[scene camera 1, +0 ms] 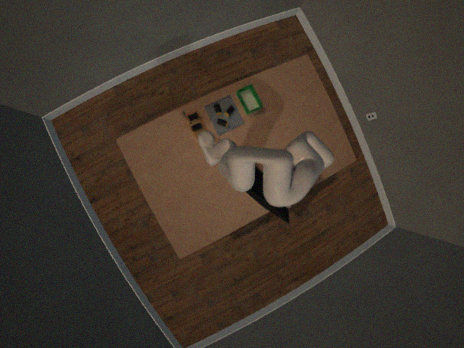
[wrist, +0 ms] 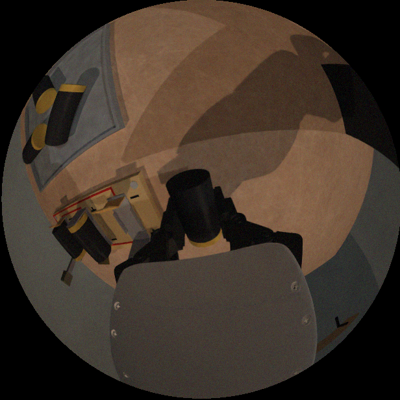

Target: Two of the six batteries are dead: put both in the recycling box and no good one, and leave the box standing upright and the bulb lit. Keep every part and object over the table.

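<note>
My gripper [wrist: 197, 203] is shut on a black battery [wrist: 192, 200] with a yellow end, held beside the open slot of the tan battery holder [wrist: 150, 200]; the arm hides the fingers in the scene view. Two batteries [wrist: 90, 236] [wrist: 68, 240] sit in the holder's other slots; they also show in the scene view [scene camera 1: 193, 116] [scene camera 1: 196, 127]. Three batteries [scene camera 1: 217, 108] [scene camera 1: 230, 110] [scene camera 1: 221, 123] lie on the grey tray [scene camera 1: 236, 120] [wrist: 102, 112]. The green recycling box [scene camera 1: 243, 103] stands upright, with no battery discernible inside. I cannot make out a lit bulb.
The grey tray lies between the holder and the green box. A small brown block on a thin stalk [wrist: 66, 277] sticks out beside the holder. The arm's shadow falls across the tan mat [scene camera 1: 170, 185]. A dark shape [scene camera 1: 272, 210] lies under the arm.
</note>
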